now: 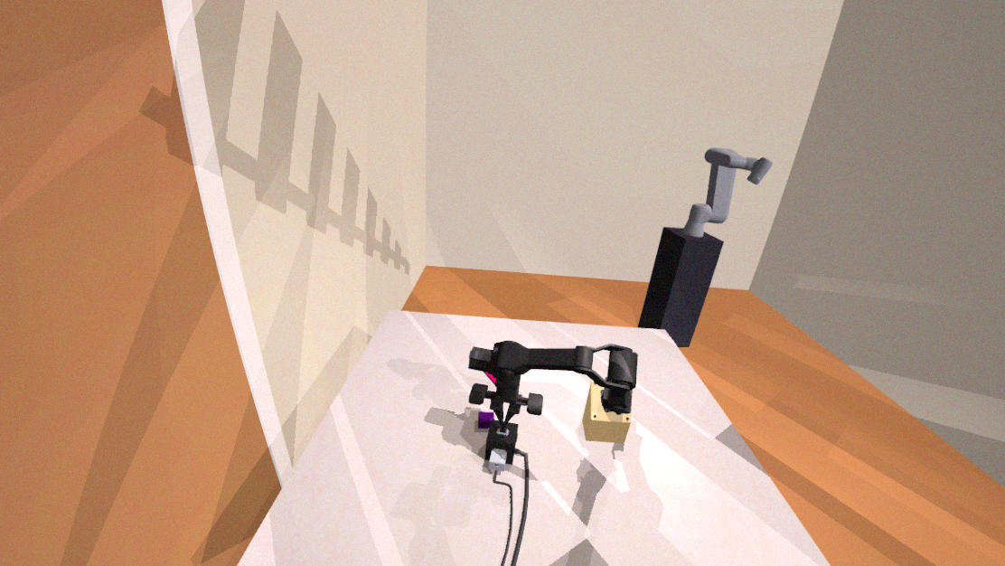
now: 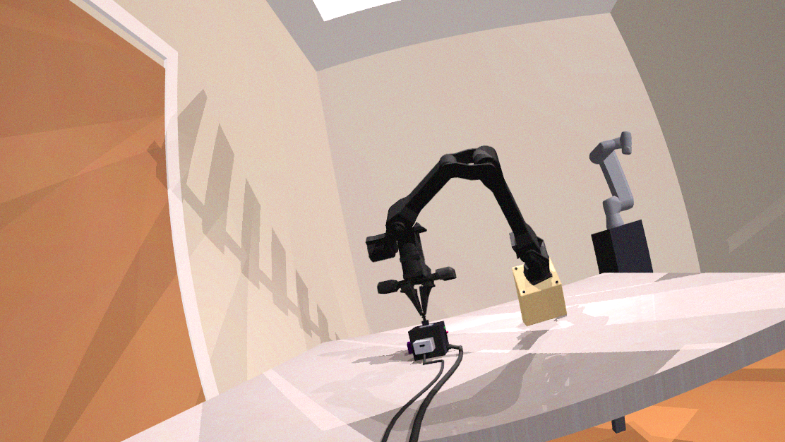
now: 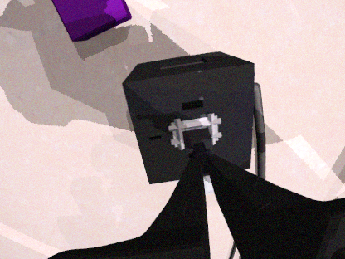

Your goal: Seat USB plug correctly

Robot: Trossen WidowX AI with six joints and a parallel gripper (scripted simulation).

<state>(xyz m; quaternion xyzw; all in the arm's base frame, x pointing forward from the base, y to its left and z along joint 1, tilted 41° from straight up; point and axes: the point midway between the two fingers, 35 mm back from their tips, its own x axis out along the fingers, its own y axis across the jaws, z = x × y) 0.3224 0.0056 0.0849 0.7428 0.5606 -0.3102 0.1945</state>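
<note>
My gripper tip is 20 mm above the USB plug. Round my gripper tip: purple block (30 mm ahead, 110 mm to the right, 90 mm below).
</note>
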